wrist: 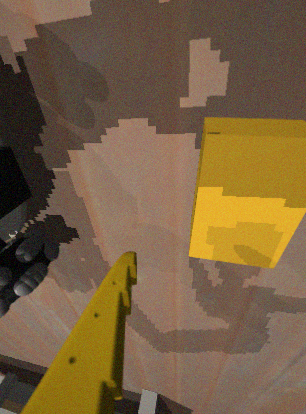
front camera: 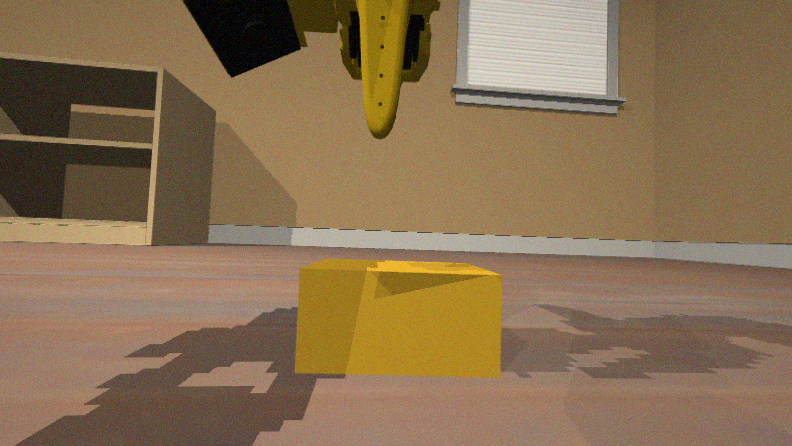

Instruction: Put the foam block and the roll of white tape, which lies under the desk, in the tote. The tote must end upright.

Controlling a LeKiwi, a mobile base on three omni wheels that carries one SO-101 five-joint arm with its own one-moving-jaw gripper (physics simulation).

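Places are measured from the arm's base along level axes (x ahead, y right, z down), in metres.
Where they show: hand, tool point: (wrist: 136, 263) (front camera: 380, 129).
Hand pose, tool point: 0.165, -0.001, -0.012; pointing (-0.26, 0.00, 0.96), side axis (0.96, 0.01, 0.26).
Note:
Each offset is from my tool point to the top centre of the thing, as dx, dy, dz. "spot": to the spot under its first point.
The yellow foam block @(+0.052, +0.012, +0.056) (front camera: 426, 326) (wrist: 245, 165) lies flat on the floor in front of the base. My gripper (front camera: 380, 130) (wrist: 131, 257) hangs above the block's level in the front view, apart from it. In the wrist view one notched jaw shows, at the lower left, with the block to the right of its tip. The other jaw is out of that picture, so the gripper is fully open and holds nothing. The roll of white tape, the desk and the tote do not show in either view.
A wooden shelf unit (front camera: 185, 177) stands at the left against the wall. A window @(spot: +1.437, +0.766, -0.971) (front camera: 537, 49) is on the back wall, above a pale baseboard (front camera: 443, 241). A black roller wheel (wrist: 30, 270) shows at the left in the wrist view. Arm shadows cross the floor.

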